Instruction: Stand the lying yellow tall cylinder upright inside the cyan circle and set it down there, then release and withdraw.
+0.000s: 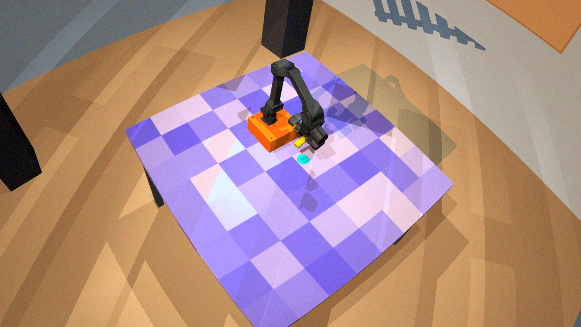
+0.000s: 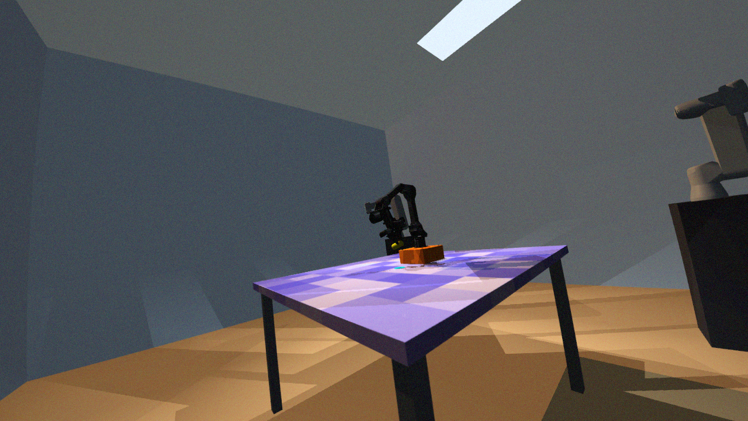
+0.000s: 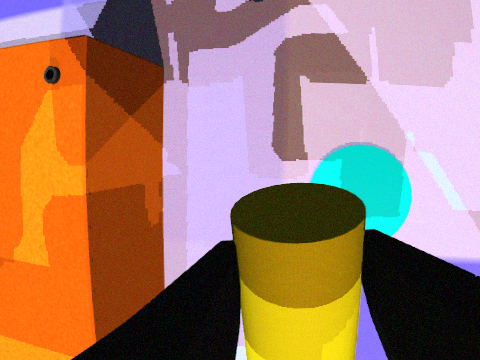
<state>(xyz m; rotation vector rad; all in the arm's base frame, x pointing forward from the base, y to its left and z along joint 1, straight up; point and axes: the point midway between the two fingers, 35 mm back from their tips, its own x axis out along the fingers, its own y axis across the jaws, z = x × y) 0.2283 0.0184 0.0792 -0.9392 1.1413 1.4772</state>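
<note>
Right now the cyan circle is 13 cm below my gripper tip and 2 cm ahead of it. From my gripper tip the other things lie so: yellow tall cylinder: 2 cm to the right, 1 cm below.
</note>
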